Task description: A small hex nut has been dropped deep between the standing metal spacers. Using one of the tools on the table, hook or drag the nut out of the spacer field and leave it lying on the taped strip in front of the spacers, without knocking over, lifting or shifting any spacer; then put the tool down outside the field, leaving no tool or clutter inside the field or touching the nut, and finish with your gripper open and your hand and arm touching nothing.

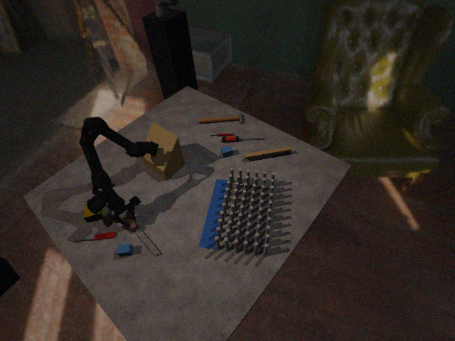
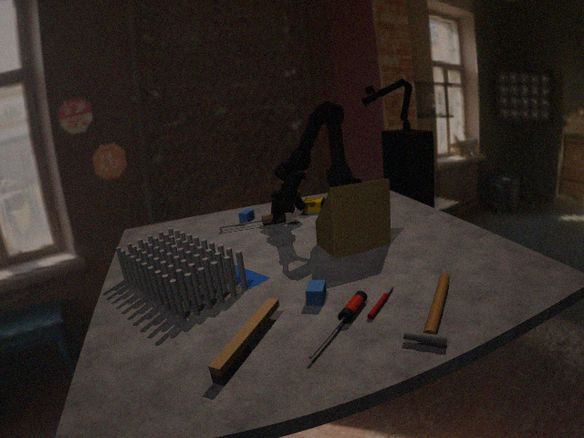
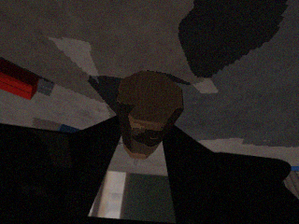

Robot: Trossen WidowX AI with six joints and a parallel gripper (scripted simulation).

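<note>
Right now the blue taped strip is 29 cm ahead of my gripper tip, 28 cm to the left of it and 1 cm below it. From my gripper tip the other things lie so: brown-handled hook tool 10 cm ahead, 2 cm to the right; yellow block 22 cm behind, 7 cm to the right, 1 cm above.
</note>
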